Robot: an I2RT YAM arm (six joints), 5 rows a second.
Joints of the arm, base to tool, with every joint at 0 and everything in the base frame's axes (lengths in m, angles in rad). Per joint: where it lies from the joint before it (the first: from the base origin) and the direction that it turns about. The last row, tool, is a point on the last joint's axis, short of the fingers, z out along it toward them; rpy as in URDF.
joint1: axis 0 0 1 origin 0 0 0.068
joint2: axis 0 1 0 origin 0.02 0.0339 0.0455
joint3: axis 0 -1 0 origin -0.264 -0.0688 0
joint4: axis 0 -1 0 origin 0.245 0.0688 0.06
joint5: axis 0 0 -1 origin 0.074 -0.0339 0.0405
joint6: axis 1 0 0 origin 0.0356 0 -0.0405
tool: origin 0 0 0 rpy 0 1.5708 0
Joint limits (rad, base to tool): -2.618..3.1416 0..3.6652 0..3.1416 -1.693..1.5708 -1.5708..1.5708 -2.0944..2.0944
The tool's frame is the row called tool.
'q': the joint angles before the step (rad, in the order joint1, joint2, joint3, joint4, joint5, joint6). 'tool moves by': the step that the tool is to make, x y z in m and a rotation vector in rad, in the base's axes. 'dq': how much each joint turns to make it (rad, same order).
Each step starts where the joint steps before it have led.
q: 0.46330 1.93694 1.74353 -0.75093 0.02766 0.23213
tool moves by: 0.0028 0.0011 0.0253 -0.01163 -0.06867 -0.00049
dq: 0.00219 -0.00010 0.08522 -0.02810 0.03427 -0.02296
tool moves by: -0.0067 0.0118 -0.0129 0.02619 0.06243 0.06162
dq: 0.02613 0.00867 -0.02760 -0.00722 -0.06283 0.00395
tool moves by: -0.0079 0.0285 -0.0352 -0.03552 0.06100 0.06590
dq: 0.06553 0.05202 -0.04900 0.03045 -0.00006 -0.00045
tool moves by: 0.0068 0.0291 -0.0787 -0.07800 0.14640 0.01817
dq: 0.04564 0.18403 -0.00020 0.01904 -0.00043 0.03116
